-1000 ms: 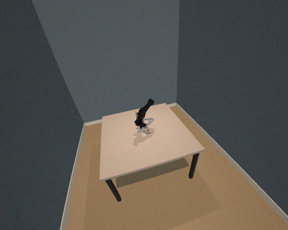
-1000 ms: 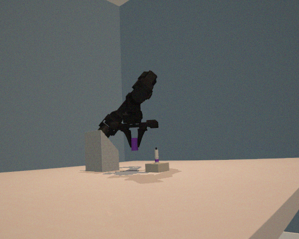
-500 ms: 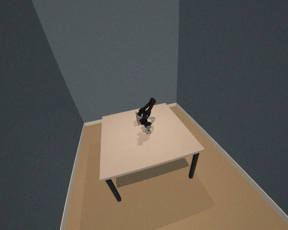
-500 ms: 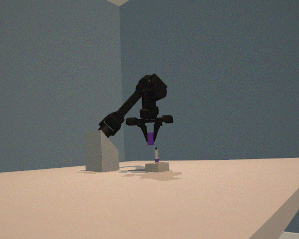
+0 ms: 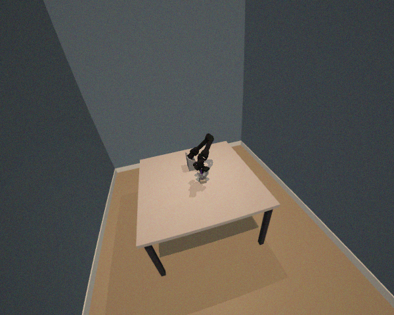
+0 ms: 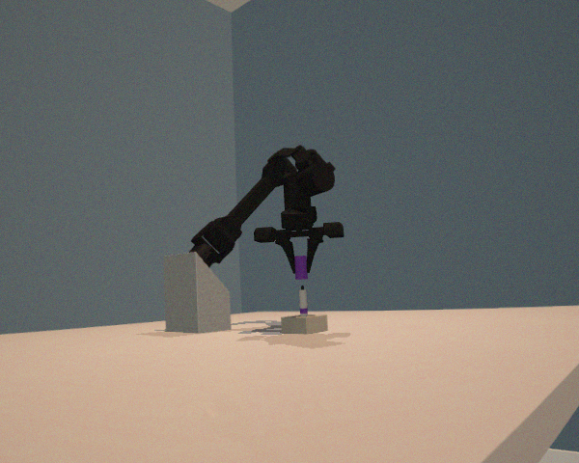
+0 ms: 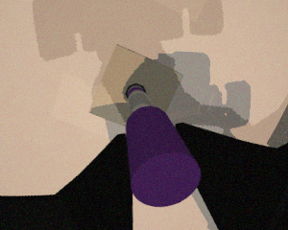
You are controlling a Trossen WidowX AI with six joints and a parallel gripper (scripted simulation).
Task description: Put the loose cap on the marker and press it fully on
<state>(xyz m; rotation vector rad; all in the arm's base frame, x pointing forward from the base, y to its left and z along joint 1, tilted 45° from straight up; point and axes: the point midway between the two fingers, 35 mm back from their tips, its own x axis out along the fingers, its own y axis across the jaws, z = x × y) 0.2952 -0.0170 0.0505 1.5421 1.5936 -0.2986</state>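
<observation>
The grey holder block lies 110 mm below my gripper tip. The rest, counted from my gripper tip: purple cap (10 mm above).
</observation>
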